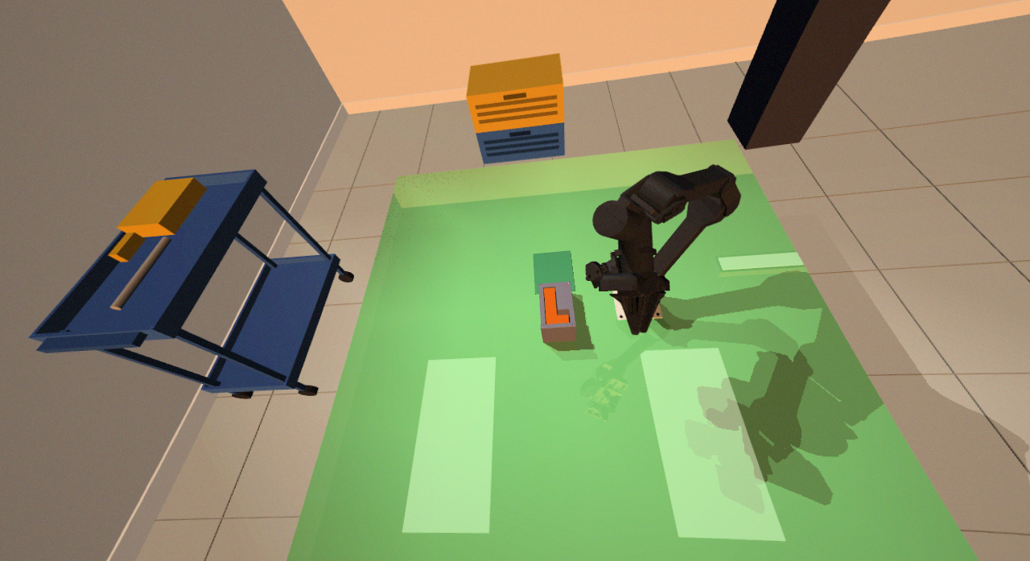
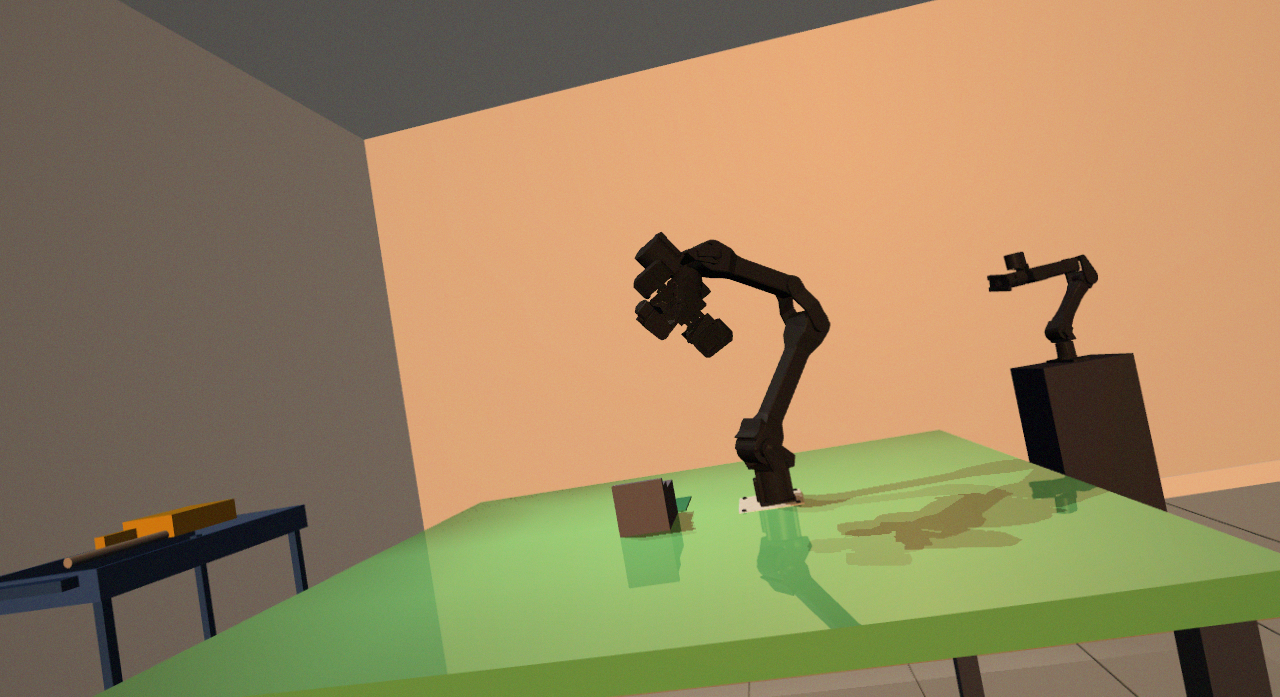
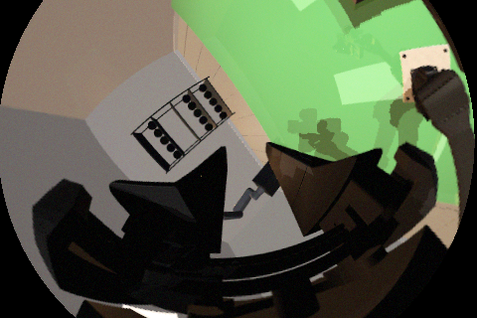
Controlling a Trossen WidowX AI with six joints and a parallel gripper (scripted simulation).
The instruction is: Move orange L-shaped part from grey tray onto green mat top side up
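My gripper tip is now 13 cm short of the orange L-shaped part, 20 cm to the left of it and 28 cm above it. Round my gripper tip: green mat (13 cm ahead, 36 cm to the right, 34 cm below).
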